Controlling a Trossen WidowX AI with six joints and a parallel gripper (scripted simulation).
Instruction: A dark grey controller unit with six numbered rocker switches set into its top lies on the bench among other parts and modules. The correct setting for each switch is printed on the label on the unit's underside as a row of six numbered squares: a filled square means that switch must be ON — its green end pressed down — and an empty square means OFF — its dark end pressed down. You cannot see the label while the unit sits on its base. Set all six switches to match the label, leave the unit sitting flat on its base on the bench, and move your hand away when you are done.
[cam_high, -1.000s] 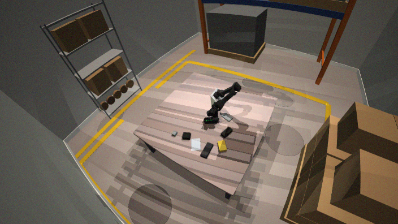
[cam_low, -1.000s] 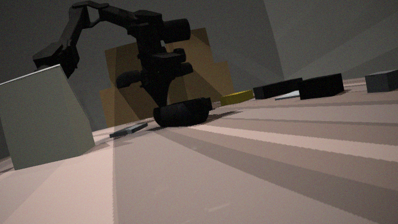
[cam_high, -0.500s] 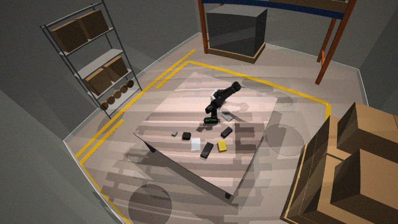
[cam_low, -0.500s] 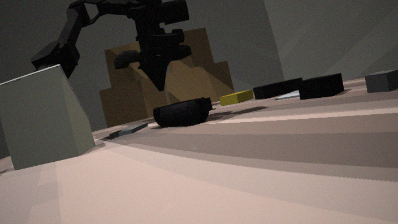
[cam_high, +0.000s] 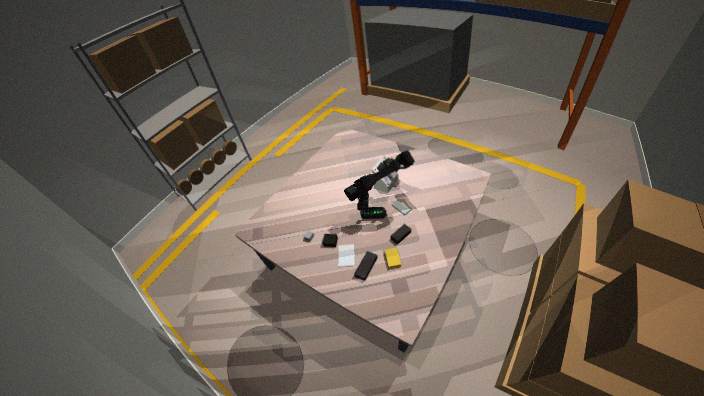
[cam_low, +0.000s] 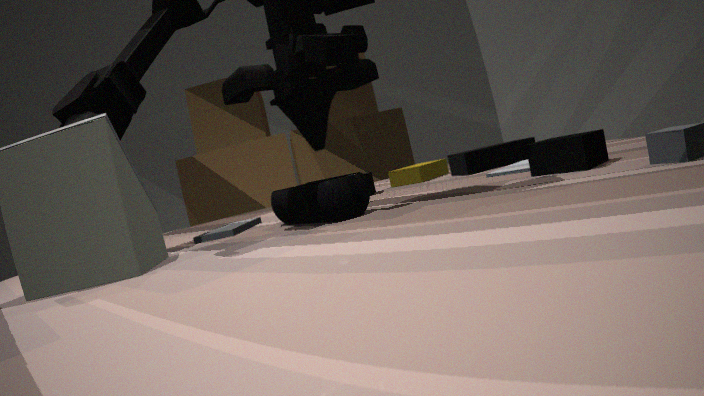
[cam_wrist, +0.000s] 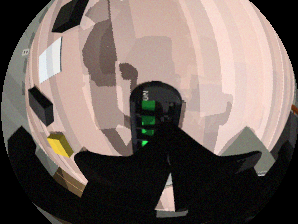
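The flat grey plate lies 18 cm to the left of my gripper tip, 15 cm behind it and 8 cm below it. Also, from my gripper tip: white plate (31 cm ahead, 8 cm below, 5 cm to the left); small black block (27 cm ahead, 8 cm to the right, 6 cm below); yellow block (29 cm to the left, 21 cm ahead, 7 cm below).
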